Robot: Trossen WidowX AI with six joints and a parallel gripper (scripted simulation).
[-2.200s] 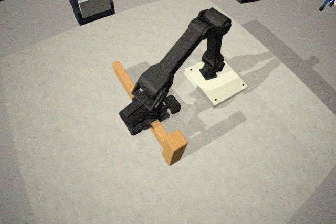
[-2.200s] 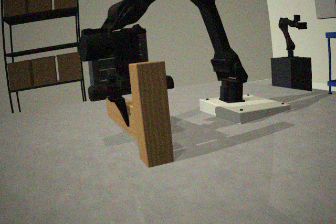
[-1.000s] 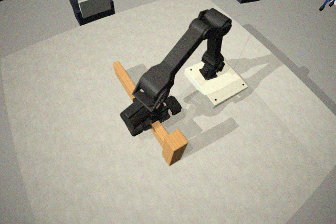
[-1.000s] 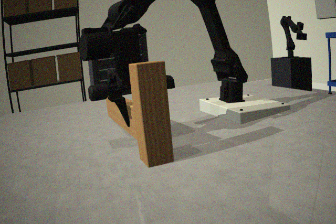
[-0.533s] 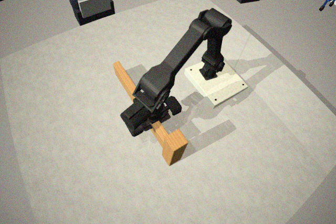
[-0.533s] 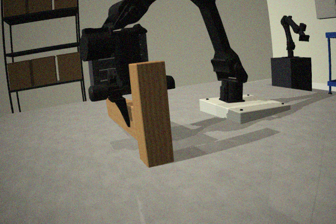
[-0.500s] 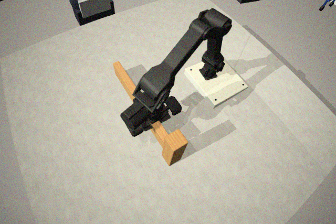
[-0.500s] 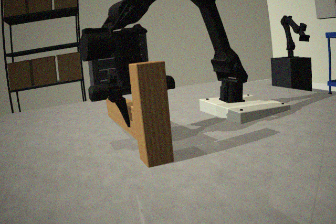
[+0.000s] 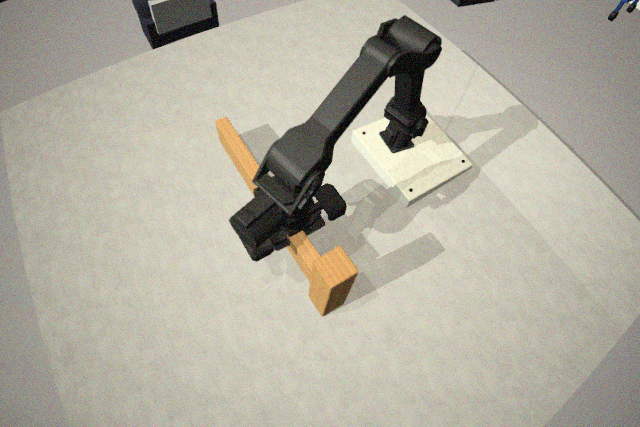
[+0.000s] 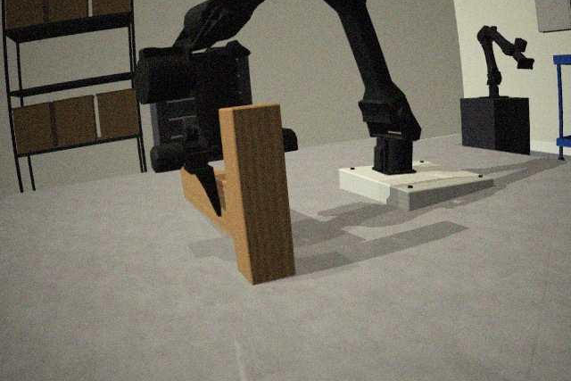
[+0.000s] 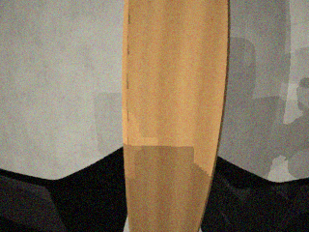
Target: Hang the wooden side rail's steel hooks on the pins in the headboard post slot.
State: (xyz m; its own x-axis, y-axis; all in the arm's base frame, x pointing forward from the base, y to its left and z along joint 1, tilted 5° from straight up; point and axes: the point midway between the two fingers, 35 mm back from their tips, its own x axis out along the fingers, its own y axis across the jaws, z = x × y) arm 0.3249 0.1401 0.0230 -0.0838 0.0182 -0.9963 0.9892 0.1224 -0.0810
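Right now the headboard post is 120 mm to the left of my gripper tip, 40 mm above it and 10 mm behind it.
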